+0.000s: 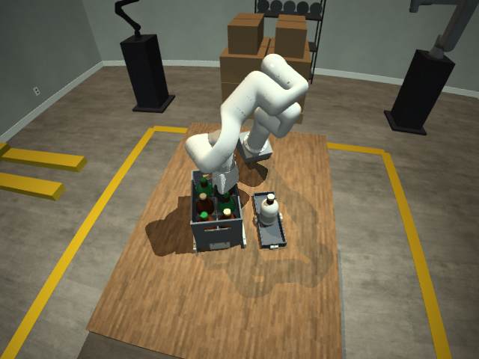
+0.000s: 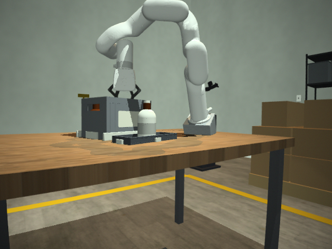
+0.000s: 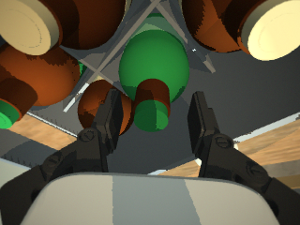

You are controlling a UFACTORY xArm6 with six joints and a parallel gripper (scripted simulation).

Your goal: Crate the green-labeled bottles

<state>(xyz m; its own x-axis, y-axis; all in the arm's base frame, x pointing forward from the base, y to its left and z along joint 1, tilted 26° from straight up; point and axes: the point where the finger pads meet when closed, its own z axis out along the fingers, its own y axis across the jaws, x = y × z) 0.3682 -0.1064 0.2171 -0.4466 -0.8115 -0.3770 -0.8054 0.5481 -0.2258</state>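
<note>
The grey crate is 1 cm ahead of my hand, 4 cm to the right of it and 8 cm below it. Round my hand: tray 2 cm behind, 17 cm to the left, 15 cm below; then white-labeled bottle 2 cm behind, 17 cm to the left, 8 cm below.
</note>
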